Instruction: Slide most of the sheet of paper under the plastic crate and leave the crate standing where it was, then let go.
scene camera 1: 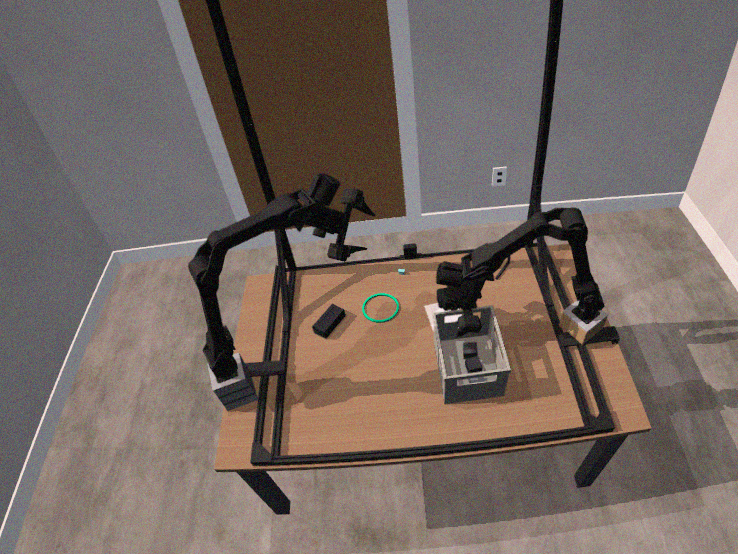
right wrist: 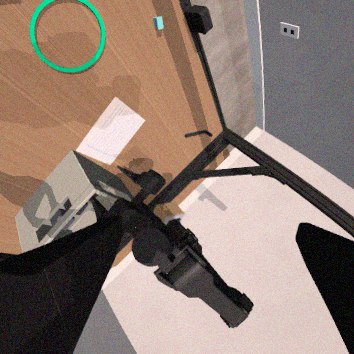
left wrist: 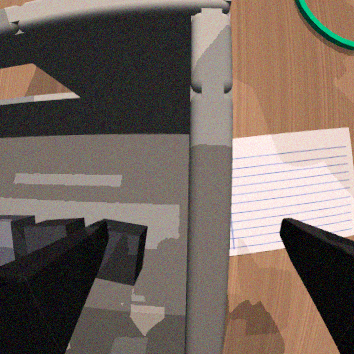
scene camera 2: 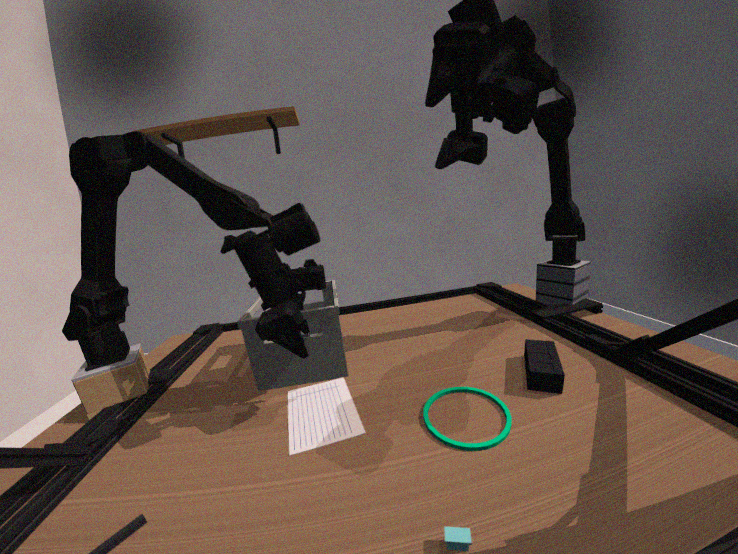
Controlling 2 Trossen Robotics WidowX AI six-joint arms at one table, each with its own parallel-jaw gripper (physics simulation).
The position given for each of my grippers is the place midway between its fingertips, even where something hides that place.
Observation:
My left gripper (scene camera 2: 306,344) is open and touches a grey plastic crate (scene camera 1: 454,377). My right gripper (scene camera 2: 433,139) is open, holding nothing. The table carries a lined sheet of paper (scene camera 2: 322,414).
The grey plastic crate also shows in the right wrist view (right wrist: 76,177) and in the left wrist view (left wrist: 145,137). The lined sheet of paper also shows in the right wrist view (right wrist: 115,126) and in the left wrist view (left wrist: 295,174). My left gripper also shows in scene camera 1 (scene camera 1: 455,324), in the right wrist view (right wrist: 104,181) and in the left wrist view (left wrist: 194,228).

